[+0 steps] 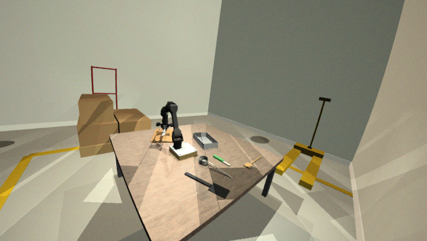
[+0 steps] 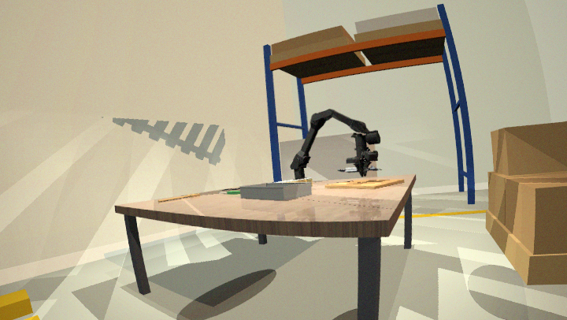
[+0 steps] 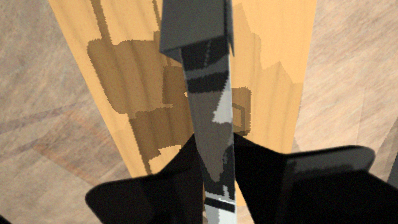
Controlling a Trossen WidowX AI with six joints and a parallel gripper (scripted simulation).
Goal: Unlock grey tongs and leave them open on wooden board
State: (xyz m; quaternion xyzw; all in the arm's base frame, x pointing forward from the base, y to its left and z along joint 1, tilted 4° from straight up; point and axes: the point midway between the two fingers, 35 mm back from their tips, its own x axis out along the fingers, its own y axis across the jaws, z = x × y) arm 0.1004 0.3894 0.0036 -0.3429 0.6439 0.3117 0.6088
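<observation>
Now: the wooden board 4 cm below my gripper tip. Round my gripper tip: grey roasting tin 27 cm ahead, 37 cm to the right, 2 cm below; green-handled tool 11 cm ahead, 74 cm to the right, 4 cm below; black spatula 19 cm behind, 85 cm to the right, 4 cm below.
</observation>
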